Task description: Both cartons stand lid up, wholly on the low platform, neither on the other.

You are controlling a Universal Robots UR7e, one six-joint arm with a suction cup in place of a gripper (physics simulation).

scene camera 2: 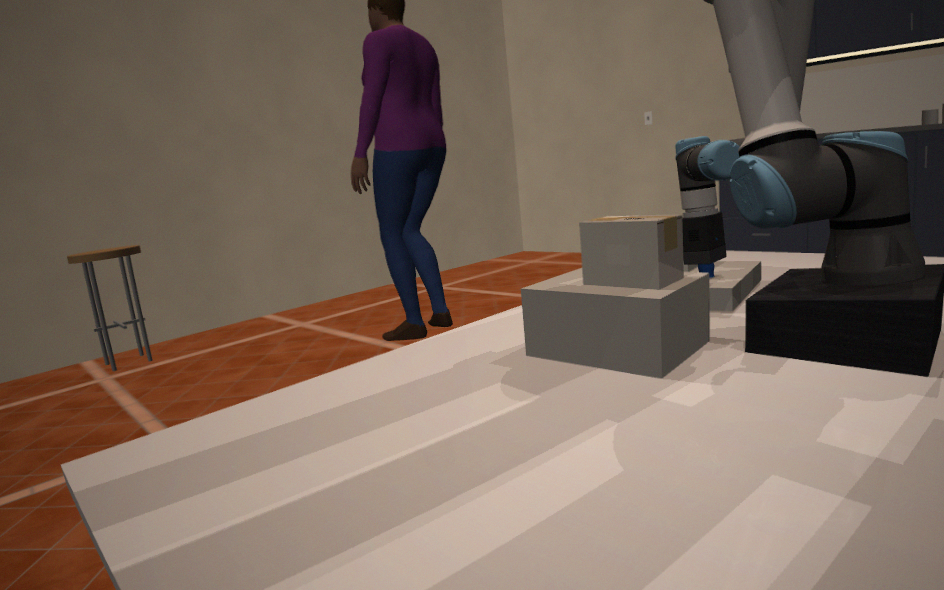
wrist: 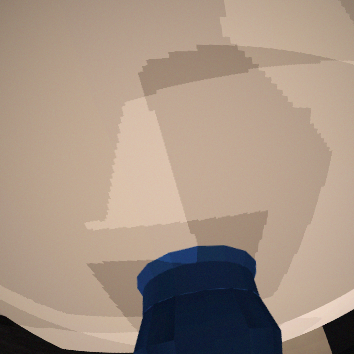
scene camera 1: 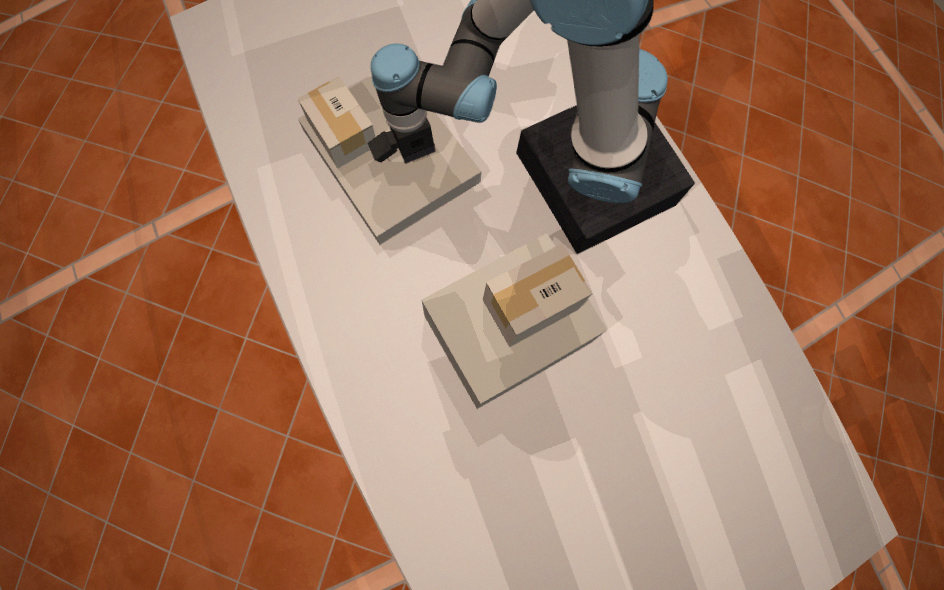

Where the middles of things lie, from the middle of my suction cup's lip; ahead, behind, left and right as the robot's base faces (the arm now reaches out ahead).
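Labels:
Low platform [scene camera 1: 390, 196]: my suction cup 5 cm short of it, 3 cm to the left of it, 4 cm above it.

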